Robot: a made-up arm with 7 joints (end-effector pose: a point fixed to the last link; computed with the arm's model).
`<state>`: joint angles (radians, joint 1 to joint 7).
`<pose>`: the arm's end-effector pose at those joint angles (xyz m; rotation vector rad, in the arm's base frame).
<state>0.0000 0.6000 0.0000 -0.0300 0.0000 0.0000 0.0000</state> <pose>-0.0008 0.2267 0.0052 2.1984 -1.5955 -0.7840</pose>
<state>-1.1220 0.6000 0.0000 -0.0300 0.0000 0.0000 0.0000</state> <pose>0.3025 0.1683 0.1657 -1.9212 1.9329 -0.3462</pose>
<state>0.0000 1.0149 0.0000 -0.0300 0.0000 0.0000 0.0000</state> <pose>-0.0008 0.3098 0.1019 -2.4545 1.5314 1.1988</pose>
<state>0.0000 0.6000 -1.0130 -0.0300 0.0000 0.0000 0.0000</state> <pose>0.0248 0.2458 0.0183 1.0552 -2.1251 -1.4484</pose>
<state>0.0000 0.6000 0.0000 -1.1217 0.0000 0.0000 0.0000</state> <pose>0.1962 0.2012 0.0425 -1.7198 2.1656 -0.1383</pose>
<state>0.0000 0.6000 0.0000 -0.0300 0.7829 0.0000 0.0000</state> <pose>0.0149 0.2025 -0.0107 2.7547 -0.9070 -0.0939</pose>
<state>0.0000 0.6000 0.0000 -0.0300 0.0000 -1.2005 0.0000</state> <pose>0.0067 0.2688 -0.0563 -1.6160 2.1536 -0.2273</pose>
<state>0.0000 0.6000 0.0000 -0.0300 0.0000 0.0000 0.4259</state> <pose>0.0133 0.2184 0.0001 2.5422 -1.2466 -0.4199</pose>
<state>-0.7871 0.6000 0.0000 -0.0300 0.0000 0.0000 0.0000</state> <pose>0.2352 0.1977 0.0850 -2.1823 1.9953 -0.0097</pose>
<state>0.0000 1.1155 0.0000 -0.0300 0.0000 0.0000 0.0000</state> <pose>-0.0008 0.3235 0.1298 -2.3913 1.4336 1.2434</pose>
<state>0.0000 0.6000 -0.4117 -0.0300 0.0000 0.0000 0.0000</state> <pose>0.0066 0.2370 0.0123 1.7778 -1.8656 -1.0878</pose>
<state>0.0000 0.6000 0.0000 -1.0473 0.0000 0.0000 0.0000</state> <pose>0.1854 0.2067 0.0345 -1.7905 2.1708 -0.0754</pose>
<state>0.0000 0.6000 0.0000 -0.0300 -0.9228 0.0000 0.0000</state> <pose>0.0126 0.2563 0.0260 1.1831 -2.0980 -1.4301</pose>
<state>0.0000 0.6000 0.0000 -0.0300 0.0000 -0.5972 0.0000</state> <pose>-0.0086 0.2483 -0.0263 -2.1809 2.1512 0.3120</pose>
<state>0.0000 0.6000 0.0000 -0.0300 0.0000 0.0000 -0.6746</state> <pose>-0.0116 0.2471 0.0188 1.4863 -2.0000 -1.2795</pose>
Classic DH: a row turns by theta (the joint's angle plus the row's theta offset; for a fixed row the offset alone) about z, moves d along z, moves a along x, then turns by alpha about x. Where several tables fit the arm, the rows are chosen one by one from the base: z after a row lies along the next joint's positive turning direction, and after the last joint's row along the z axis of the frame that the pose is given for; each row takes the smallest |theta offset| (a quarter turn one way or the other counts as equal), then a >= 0, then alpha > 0; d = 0 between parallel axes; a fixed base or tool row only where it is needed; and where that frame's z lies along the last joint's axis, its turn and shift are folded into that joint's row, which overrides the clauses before.
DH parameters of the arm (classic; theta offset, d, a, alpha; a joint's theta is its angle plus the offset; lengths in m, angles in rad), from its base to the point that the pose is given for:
base (fixed): 0 0.2704 0.015 -1.2217
joint 1: 1.5708 0.0298 0.0314 1.5708
joint 2: 1.2217 0.0179 0.0048 -1.5708
joint 3: -1.5708 -0.1243 0.0276 -1.5708
joint 4: 0 0.0161 -0.0238 1.5708
joint 5: 0 -0.2163 0.0142 -1.5708
joint 6: 0 0.0231 -0.0277 1.5708
joint 7: -0.9962 0.0704 0.0072 2.3179
tool (fixed): 0.4538 0.0543 0 0

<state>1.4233 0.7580 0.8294 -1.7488 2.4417 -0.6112 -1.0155</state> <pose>0.0026 0.2729 0.1279 -2.2450 0.5026 -0.3275</pose>
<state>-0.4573 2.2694 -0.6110 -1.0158 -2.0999 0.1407 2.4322</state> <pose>0.1733 0.2700 0.3825 -0.9851 1.2908 1.0713</pose>
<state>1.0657 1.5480 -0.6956 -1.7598 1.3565 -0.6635 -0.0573</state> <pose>-0.1083 0.1616 0.0242 1.9944 -1.8413 0.2982</pose>
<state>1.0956 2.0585 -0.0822 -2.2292 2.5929 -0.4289 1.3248</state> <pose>0.0933 0.1072 0.1089 1.9528 0.5511 1.3152</pose>
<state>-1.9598 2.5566 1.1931 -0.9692 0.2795 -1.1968 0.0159</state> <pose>-0.3127 0.1699 0.2965 0.5884 -1.2960 0.2029</pose>
